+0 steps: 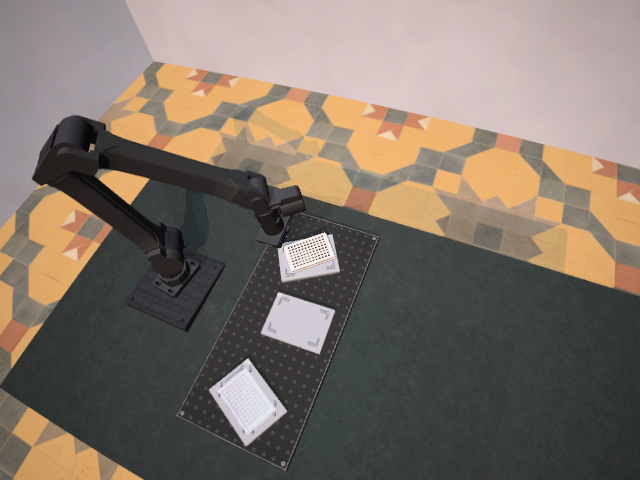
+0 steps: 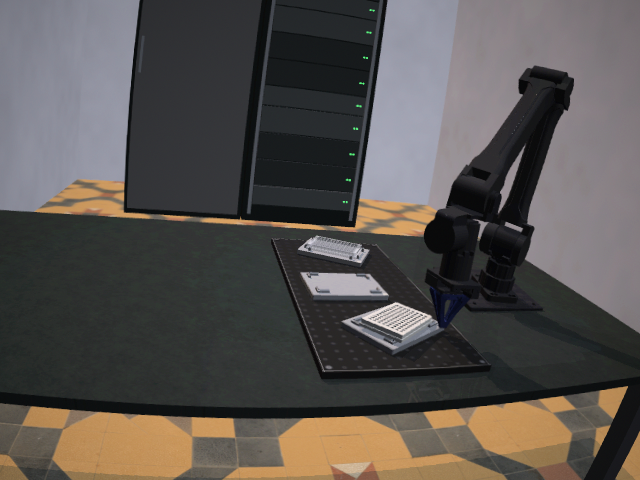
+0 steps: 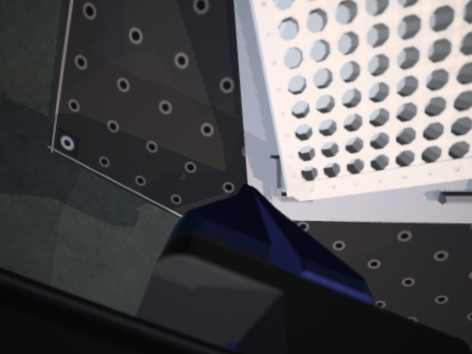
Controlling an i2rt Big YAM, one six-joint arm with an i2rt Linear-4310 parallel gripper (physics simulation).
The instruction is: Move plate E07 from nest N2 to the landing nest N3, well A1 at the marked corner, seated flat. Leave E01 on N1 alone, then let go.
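The cream plate point(image 1: 310, 252) point(image 2: 398, 319) point(image 3: 390, 90), taken as E07, is on a pale nest point(image 1: 309, 273) point(image 2: 408, 343) point(image 3: 350, 210), turned slightly against it, one corner close to a corner bracket. The middle nest point(image 1: 299, 322) point(image 2: 343, 285), taken as N3, holds no plate. A clear-white plate point(image 1: 248, 400) point(image 2: 333, 246), taken as E01, lies on the third nest point(image 1: 280, 410) point(image 2: 356, 260). Labels and well A1 are not legible. My gripper point(image 2: 444, 324) point(image 3: 244, 195) is shut and empty, its blue tips low beside the cream plate's nest corner, apart from the plate.
The nests stand on a black perforated board point(image 1: 232, 356) point(image 2: 341, 356) point(image 3: 125, 110) on the dark green table point(image 1: 439, 361) point(image 2: 155, 310). The arm's base point(image 1: 175, 294) point(image 2: 504, 302) stands beside the board. A tall equipment cabinet point(image 2: 193, 113) is behind the table.
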